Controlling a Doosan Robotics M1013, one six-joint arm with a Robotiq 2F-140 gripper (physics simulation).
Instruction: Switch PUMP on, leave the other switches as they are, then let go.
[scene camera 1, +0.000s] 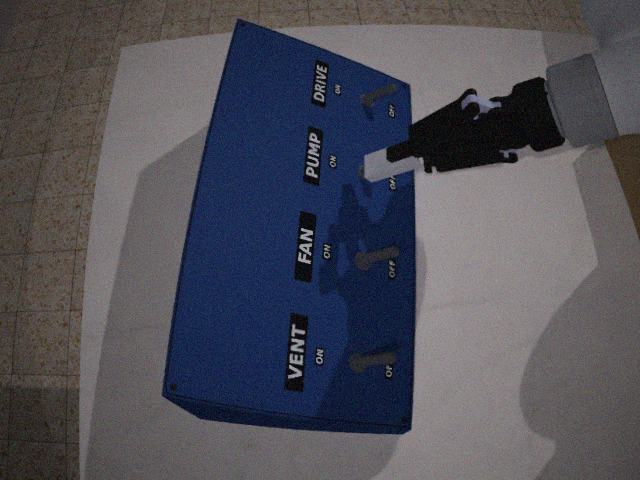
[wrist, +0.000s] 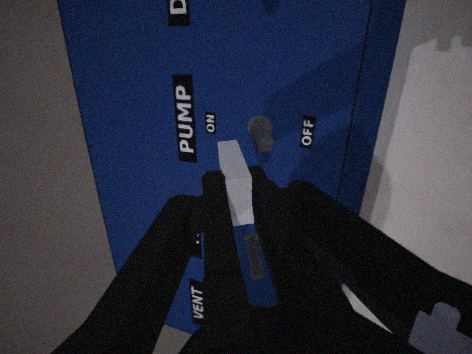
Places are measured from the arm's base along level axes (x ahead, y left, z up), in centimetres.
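Pixels of known places: gripper, fingertip midpoint: (scene camera 1: 367, 169) (wrist: 228, 158).
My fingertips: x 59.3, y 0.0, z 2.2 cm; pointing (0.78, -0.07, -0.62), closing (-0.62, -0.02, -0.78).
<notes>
For each thing: its middle in the pictures, then the offset to it from my fingertips. "pt": a spot on its surface instead. Level surfaces: height alone.
- PUMP switch, surface spot: (wrist: 260, 131) pt dx -2.4, dy -2.2, dz -1.2 cm
- DRIVE switch, surface spot: (scene camera 1: 378, 95) pt dx -2.6, dy -13.2, dz -1.8 cm
- FAN switch, body centre: (wrist: 254, 259) (scene camera 1: 379, 255) dx -0.8, dy +10.2, dz -1.7 cm
- VENT switch, surface spot: (scene camera 1: 373, 359) pt dx +0.6, dy +22.3, dz -1.3 cm
- blue switch panel, its level: dz +2.5 cm
- pale table top, its level: dz -13.0 cm
The PUMP switch (scene camera 1: 361, 171) (wrist: 260, 131) has its round end between its ON and OFF labels. In the wrist view its narrower end sits slightly toward OFF; in the scene view the fingers hide most of it. My gripper (scene camera 1: 368, 168) (wrist: 228, 158) is shut and empty. Its pale fingertips are close to the PUMP switch, on its ON side in the wrist view; whether they touch cannot be told. The DRIVE switch (scene camera 1: 378, 95), FAN switch (scene camera 1: 378, 257) (wrist: 255, 256) and VENT switch (scene camera 1: 373, 359) lean toward OFF in the scene view.
The blue switch panel (scene camera 1: 248, 206) (wrist: 125, 100) stands on a pale table top (scene camera 1: 480, 248) (wrist: 425, 165). The DRIVE and FAN switches flank PUMP on either side. The gripper's shadow falls across the panel near FAN. Tiled floor (scene camera 1: 41, 206) lies beyond the table edge.
</notes>
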